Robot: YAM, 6 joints.
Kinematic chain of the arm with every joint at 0, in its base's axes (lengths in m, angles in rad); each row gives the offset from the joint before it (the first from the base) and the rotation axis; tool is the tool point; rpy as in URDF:
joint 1: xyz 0 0 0.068 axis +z
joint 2: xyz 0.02 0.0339 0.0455 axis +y
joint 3: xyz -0.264 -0.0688 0 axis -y
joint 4: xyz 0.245 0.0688 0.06 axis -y
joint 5: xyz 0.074 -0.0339 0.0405 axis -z
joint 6: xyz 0.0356 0 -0.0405 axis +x
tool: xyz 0 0 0 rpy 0 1.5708 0
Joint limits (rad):
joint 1: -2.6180..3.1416
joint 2: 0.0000..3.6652
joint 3: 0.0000..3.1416
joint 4: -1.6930..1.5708
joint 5: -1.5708..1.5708
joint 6: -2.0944..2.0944
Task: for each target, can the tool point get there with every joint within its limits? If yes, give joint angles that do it. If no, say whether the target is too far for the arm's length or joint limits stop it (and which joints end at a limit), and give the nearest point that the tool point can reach.
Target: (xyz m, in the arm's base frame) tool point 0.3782 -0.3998 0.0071
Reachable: yes | joints -0.8015 2.9082 1.8191 1.2909 0.1819 -1.3513
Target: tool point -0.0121 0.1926 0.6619
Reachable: yes | joints 1.4775 1.7016 2.3528 1.1615 -1.0025 1.0531
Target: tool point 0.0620 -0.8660 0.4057
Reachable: no: too far | nearest point 0.0437 -0.6102 0.3173 | short by 0.271 m
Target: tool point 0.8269 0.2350 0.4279
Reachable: no: too far | nearest point 0.5830 0.1657 0.3330 | short by 0.271 m
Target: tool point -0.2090 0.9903 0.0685
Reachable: no: too far | nearest point -0.1332 0.6313 0.0851 | short by 0.367 m
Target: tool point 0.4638 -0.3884 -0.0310
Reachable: yes | joints -0.6929 3.1203 2.3108 0.6803 0.0720 0.5353
